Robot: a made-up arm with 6 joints.
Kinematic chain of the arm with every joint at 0, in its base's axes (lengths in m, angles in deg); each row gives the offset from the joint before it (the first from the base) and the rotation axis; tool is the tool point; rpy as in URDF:
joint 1: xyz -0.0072 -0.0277 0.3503 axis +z
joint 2: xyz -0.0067 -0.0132 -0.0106 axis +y
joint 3: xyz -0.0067 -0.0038 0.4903 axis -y
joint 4: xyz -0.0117 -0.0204 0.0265 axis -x
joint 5: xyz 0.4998 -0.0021 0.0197 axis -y
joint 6: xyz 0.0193 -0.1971 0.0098 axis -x
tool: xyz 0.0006 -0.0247 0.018 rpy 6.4 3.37 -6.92
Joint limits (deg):
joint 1: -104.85..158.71
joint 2: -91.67..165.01
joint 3: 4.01..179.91
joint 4: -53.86..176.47
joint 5: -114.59..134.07
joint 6: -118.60..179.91
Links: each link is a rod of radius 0.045 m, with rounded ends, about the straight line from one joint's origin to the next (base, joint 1, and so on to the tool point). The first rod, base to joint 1, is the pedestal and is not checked.
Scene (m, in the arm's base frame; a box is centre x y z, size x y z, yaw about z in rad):
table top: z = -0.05
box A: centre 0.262 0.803 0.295 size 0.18 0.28 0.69 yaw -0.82
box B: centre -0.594 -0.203 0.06 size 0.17 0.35 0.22 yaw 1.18
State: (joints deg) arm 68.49 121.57 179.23 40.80 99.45 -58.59
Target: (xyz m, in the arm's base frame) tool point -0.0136 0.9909 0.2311
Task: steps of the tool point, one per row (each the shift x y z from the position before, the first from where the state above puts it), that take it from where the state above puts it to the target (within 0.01 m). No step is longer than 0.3 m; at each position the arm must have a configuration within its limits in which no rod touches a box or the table.
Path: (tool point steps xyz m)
1: -0.0317 -0.0700 0.1064
2: -0.0380 -0.0903 0.0851
3: -0.0420 -0.1058 0.0598
4: -0.0436 -0.1153 0.0320
5: -0.0428 -0.1190 0.0028
6: 0.0039 0.1209 0.0472
7: -0.0478 0.1300 0.0358
8: -0.1049 0.1179 0.0180
9: -0.1578 0.0810 -0.0057
10: -0.0509 0.1867 -0.0478
11: -0.0115 0.1845 -0.1097
12: 0.0326 0.1570 -0.1651
13: 0.0727 0.1057 -0.2070
14: 0.1005 0.0360 -0.2305

